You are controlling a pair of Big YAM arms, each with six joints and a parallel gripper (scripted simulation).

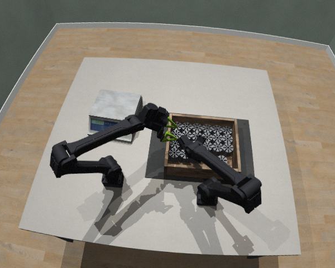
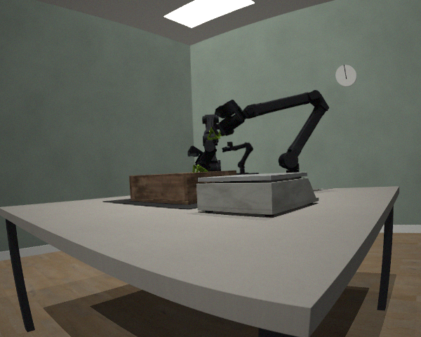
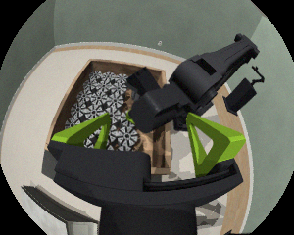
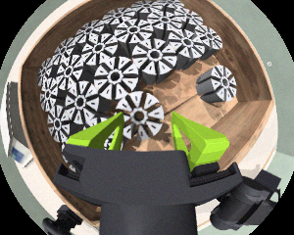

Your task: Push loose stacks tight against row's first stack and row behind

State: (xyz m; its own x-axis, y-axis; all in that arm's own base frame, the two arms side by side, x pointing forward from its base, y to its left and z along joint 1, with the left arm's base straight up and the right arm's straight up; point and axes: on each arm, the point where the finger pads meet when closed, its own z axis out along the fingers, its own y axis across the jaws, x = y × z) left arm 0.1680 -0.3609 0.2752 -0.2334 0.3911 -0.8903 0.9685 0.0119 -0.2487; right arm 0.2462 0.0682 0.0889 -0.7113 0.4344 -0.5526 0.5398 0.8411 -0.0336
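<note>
The wooden crate lies 8 cm ahead of my right hand, 6 cm below it and 2 cm to the right of it. From my right hand the other things lie so: dark mat 12 cm ahead, 11 cm below, 3 cm to the right.
</note>
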